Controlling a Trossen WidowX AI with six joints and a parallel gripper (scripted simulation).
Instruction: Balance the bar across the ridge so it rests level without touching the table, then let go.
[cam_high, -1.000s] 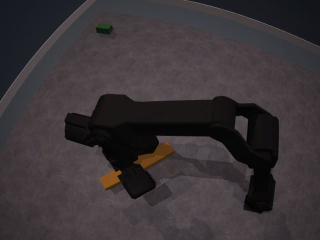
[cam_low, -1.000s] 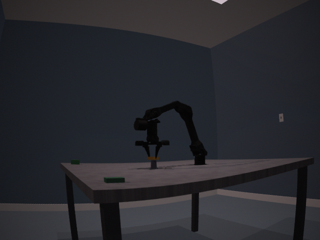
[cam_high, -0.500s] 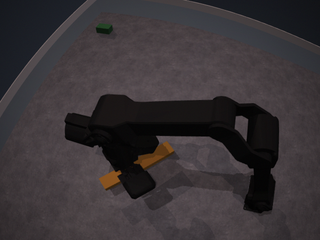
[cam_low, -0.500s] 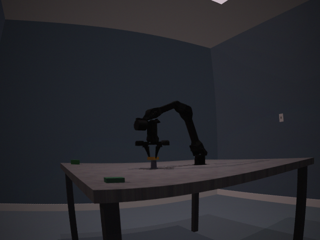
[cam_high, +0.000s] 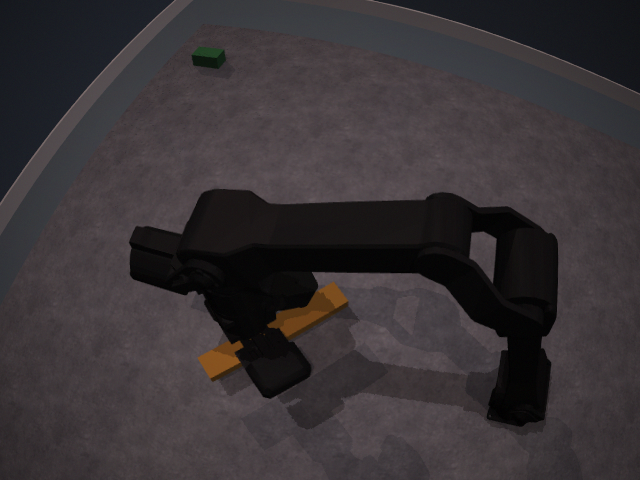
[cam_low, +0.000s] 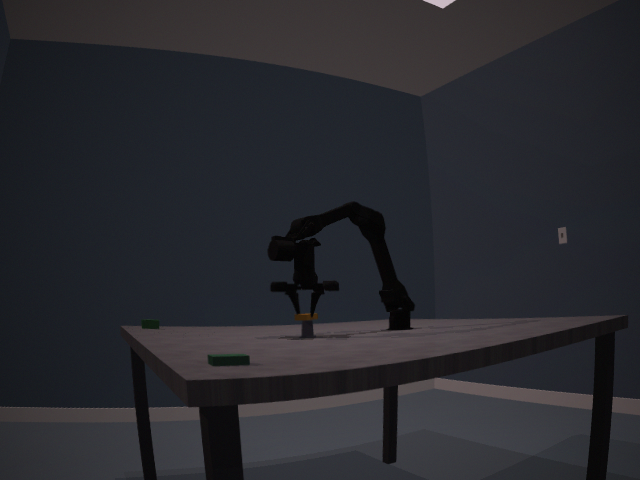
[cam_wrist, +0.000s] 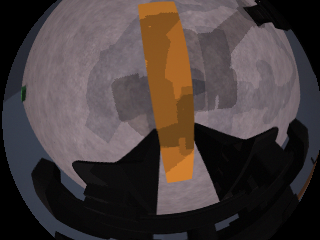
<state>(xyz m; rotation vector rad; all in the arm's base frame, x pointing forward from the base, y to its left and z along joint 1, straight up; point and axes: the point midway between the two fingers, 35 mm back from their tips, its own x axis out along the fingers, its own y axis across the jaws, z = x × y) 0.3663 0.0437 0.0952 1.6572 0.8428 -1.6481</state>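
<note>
My gripper tip is now 2 cm to the left of the orange bar and 2 cm past it. The rest, counted from my gripper tip: flat green block: 46 cm to the left, 37 cm ahead, 5 cm below.
</note>
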